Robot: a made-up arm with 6 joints.
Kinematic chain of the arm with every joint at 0, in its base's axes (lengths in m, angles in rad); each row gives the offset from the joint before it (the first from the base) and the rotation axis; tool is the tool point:
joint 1: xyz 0 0 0.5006 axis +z
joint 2: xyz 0.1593 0 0 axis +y
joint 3: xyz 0 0 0.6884 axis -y
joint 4: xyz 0 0 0.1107 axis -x
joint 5: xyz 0.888 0 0 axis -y
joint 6: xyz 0.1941 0 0 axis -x
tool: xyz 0 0 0
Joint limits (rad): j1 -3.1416..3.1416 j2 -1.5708..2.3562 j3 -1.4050..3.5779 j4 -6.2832..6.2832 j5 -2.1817..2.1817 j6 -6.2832..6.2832
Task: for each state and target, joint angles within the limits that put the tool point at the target. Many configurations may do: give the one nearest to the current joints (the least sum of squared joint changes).
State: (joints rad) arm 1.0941 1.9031 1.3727 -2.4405 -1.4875 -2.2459
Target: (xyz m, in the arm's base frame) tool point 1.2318 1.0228 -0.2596
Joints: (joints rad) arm 0.6178 2.0559 1.2844 -2.4716 -1.5089 -2.2459
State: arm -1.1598 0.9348 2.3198 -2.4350 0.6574 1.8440
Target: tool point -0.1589 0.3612 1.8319
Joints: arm -1.3271 0.3682 2.7659 -2.4363 0.5619 1.8440
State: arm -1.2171 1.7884 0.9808 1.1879 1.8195 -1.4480
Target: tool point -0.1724 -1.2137 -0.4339
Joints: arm -1.8467 1.9017 0.6449 1.2516 2.0357 -1.4480
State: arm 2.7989 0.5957 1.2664 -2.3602 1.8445 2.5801
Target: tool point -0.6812 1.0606 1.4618
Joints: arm 2.2437 0.5890 1.1047 -2.3380 1.9767 2.5801
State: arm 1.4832 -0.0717 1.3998 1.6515 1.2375 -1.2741
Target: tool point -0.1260 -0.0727 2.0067
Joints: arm 1.7309 -0.3076 1.2926 2.3456 1.7693 -1.2741
